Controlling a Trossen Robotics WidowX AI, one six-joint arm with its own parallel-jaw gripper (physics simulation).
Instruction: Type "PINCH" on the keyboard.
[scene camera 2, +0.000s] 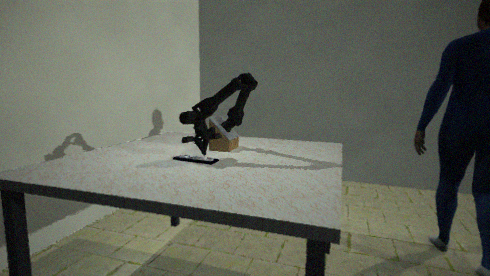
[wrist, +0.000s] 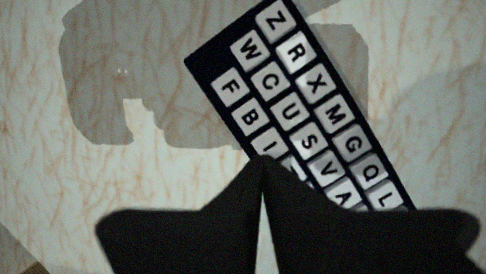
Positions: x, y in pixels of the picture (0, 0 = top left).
Labels:
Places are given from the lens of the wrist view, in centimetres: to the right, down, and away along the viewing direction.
my gripper (wrist: 260, 162): 1, 1, 11
black keyboard (wrist: 267, 76): 1, -3, 10

